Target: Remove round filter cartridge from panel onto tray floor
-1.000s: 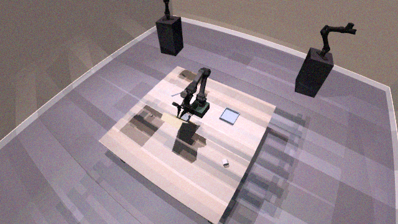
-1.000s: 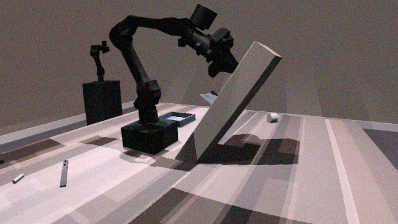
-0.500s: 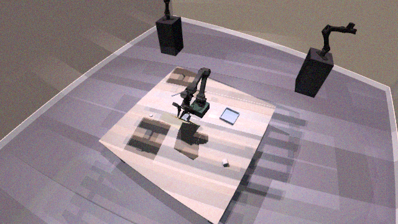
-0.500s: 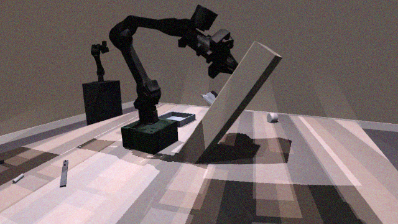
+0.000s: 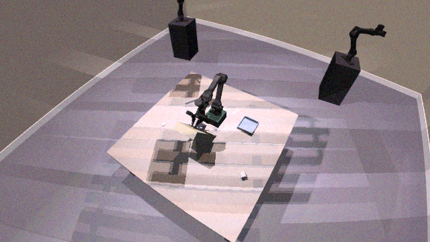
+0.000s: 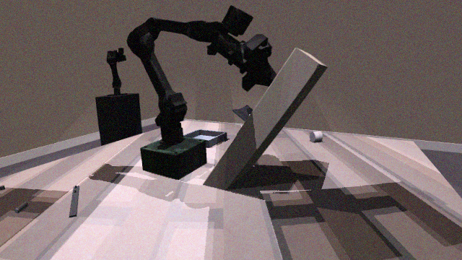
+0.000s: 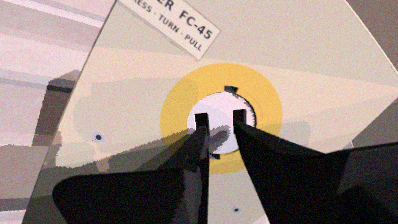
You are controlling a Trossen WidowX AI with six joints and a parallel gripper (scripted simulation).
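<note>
My gripper tip is 2 cm short of the filter cartridge and 1 cm above it. Round my gripper tip: small white rod (55 cm behind, 37 cm to the right, 26 cm below); blue-grey tray (37 cm behind, 34 cm to the left, 25 cm below); service panel (3 cm behind, 8 cm below).
</note>
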